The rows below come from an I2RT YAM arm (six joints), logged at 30 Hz.
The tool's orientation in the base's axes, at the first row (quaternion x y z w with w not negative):
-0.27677 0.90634 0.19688 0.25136
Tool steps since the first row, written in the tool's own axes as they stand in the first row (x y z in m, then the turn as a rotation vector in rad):
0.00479 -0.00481 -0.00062 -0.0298 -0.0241 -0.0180
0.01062 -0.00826 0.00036 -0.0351 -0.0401 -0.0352
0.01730 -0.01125 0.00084 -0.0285 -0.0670 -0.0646
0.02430 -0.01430 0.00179 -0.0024 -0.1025 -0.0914
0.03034 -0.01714 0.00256 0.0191 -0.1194 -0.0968
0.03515 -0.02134 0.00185 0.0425 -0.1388 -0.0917
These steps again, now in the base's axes. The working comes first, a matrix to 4 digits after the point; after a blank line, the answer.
The tool's axes in the first row as the columns of a matrix, in the base's axes (used below as rounded here):
-0.7204 -0.6007 0.3467
-0.4027 0.7693 0.4960
-0.5646 0.2177 -0.7961

-0.00078 -0.00594 -0.00326 0.0297 -0.0155 0.0259
-0.00256 -0.01045 -0.00808 0.0372 -0.0342 0.0391
-0.00541 -0.01520 -0.01289 0.0384 -0.0721 0.0529
-0.00830 -0.01990 -0.01826 0.0316 -0.1232 0.0518
-0.01067 -0.02413 -0.02290 0.0244 -0.1476 0.0403
-0.01186 -0.02965 -0.02596 0.0210 -0.1694 0.0188

